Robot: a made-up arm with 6 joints.
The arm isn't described. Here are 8 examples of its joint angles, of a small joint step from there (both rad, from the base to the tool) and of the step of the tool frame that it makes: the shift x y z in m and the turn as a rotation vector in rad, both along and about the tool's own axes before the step.
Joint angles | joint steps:
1: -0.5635 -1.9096 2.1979 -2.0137 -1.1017 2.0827 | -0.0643 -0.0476 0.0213 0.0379 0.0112 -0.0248
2: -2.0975 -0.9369 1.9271 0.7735 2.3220 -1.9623 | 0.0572 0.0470 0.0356 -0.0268 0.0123 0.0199
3: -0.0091 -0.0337 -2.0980 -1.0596 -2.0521 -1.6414 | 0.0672 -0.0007 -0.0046 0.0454 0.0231 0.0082
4: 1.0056 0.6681 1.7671 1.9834 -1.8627 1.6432 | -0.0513 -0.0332 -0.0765 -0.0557 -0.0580 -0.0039
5: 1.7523 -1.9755 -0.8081 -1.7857 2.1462 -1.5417 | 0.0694 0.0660 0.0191 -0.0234 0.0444 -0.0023
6: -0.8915 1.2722 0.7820 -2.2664 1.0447 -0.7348 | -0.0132 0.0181 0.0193 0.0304 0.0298 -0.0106
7: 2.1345 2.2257 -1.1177 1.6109 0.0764 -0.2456 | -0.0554 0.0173 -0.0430 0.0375 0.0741 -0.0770
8: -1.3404 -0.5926 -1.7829 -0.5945 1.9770 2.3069 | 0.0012 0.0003 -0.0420 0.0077 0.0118 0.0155
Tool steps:
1: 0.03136 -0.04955 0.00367 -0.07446 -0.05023 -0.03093
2: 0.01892 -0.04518 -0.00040 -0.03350 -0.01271 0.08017
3: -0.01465 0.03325 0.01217 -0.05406 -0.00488 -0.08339
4: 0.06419 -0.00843 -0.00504 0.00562 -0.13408 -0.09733
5: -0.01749 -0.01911 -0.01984 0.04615 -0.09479 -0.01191
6: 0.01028 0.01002 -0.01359 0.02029 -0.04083 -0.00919
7: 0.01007 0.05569 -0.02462 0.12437 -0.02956 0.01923
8: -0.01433 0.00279 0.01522 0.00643 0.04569 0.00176
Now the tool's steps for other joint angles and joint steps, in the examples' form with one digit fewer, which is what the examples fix.
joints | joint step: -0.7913 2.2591 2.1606 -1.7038 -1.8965 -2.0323 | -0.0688 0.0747 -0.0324 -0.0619 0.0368 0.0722
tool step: -0.0019 -0.0275 -0.0017 -0.0046 -0.0486 0.1510
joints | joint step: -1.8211 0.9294 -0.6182 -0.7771 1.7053 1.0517 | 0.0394 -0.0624 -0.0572 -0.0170 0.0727 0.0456
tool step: -0.0308 -0.0243 0.0551 -0.1197 0.0989 -0.0611
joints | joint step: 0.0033 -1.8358 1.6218 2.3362 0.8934 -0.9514 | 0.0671 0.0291 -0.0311 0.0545 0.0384 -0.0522
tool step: -0.0186 0.0493 0.0263 0.1204 0.0416 -0.0295
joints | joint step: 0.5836 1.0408 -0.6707 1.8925 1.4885 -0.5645 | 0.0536 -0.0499 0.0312 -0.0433 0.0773 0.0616
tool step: 0.0333 -0.0441 -0.0246 -0.1595 -0.1076 -0.1037
